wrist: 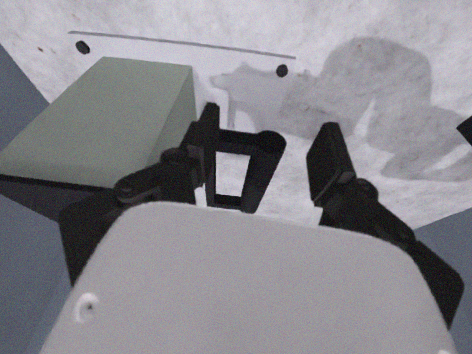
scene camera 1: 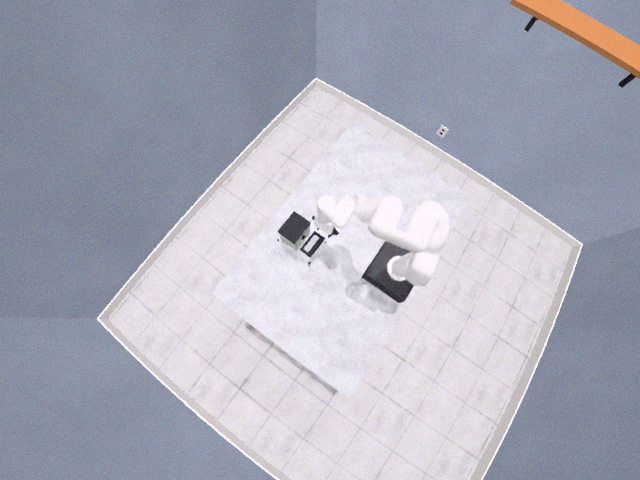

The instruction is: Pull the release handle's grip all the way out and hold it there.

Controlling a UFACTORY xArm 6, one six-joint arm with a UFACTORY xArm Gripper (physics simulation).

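The release handle's black rectangular grip (scene camera 1: pixel 317 247) (wrist: pixel 265 170) stands out from the side of a pale green box (wrist: pixel 100 115). The box has a black top (scene camera 1: pixel 294 225) in the scene view. My gripper (scene camera 1: pixel 324 227) (wrist: pixel 266 131) is partly open and grips nothing. In the wrist view its left finger overlaps the box side of the grip frame. The grip's thick outer bar shows between the fingers, nearer the left one, with a gap to the right finger. The left finger hides part of the frame, and whether it touches the frame cannot be told.
The box stands on a white base plate (wrist: pixel 235 61) with dark bolts, on the pale marbled table (scene camera 1: pixel 299 304). My arm reaches over the table from its black base (scene camera 1: pixel 381 263). Arm shadows fall beside the handle. An orange shelf (scene camera 1: pixel 578 28) is on the wall.
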